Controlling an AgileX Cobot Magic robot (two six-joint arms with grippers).
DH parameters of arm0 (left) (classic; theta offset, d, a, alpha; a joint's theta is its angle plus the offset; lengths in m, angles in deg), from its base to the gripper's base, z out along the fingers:
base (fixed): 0 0 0 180
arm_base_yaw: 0 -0.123 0 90
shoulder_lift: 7.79 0 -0.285 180
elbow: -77.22 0 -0.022 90
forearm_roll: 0 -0.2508 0 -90
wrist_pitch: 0 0 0.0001 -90
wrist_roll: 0 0.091 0 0
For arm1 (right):
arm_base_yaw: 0 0.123 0 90
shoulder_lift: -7.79 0 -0.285 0
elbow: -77.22 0 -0.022 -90
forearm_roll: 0 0.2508 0 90
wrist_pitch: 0 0 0.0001 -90
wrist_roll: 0 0.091 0 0
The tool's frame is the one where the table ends.
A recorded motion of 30 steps. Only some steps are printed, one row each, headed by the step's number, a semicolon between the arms.
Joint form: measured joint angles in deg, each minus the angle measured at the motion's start. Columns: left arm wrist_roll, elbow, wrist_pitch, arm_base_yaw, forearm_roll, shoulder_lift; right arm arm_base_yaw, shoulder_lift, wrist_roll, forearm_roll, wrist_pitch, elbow.
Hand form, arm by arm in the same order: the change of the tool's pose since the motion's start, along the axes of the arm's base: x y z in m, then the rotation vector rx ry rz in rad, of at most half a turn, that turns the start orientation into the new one. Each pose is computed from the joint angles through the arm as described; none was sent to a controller.
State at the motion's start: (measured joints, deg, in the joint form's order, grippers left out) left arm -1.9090 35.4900 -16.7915 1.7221 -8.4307 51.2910; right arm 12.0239 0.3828 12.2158 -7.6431 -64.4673 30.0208
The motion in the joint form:
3: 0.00 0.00 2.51 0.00 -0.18 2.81; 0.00 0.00 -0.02 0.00 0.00 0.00
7: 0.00 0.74 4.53 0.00 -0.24 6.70; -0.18 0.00 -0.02 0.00 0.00 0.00
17: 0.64 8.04 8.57 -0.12 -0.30 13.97; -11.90 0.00 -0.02 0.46 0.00 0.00
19: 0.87 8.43 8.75 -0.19 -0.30 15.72; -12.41 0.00 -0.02 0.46 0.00 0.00
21: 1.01 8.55 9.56 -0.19 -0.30 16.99; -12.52 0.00 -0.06 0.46 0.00 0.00
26: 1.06 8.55 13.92 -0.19 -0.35 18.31; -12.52 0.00 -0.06 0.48 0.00 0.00
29: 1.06 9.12 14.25 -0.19 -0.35 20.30; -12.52 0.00 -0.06 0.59 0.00 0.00
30: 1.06 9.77 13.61 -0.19 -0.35 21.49; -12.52 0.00 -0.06 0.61 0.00 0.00
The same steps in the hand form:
3: 0.0104 -0.0008 -0.0058 0.0019 0.0057 -0.0070; 0.0000 0.0000 0.0000 -0.0003 0.0000 0.0002
7: 0.0244 -0.0017 -0.0125 0.0020 0.0258 -0.0124; 0.0000 0.0000 0.0000 -0.0003 0.0000 -0.0030
17: 0.0612 -0.0032 0.0060 0.0085 -0.0443 -0.0257; -0.0025 0.0029 -0.0001 0.0062 0.0007 -0.2029
19: 0.0674 -0.0031 0.0009 0.0123 -0.0237 -0.0269; -0.0026 0.0030 -0.0001 0.0062 0.0007 -0.2118
21: 0.0721 -0.0034 -0.0029 0.0138 -0.0175 -0.0300; -0.0026 0.0030 -0.0001 0.0056 0.0007 -0.2134
26: 0.0790 -0.0047 -0.0027 0.0108 -0.0698 -0.0412; -0.0026 0.0030 -0.0001 0.0059 0.0007 -0.2132
29: 0.0862 -0.0049 -0.0083 0.0105 -0.0507 -0.0421; -0.0026 0.0032 -0.0001 0.0074 0.0009 -0.2120
30: 0.0906 -0.0049 -0.0112 0.0113 -0.0302 -0.0407; -0.0026 0.0032 -0.0001 0.0077 0.0009 -0.2118

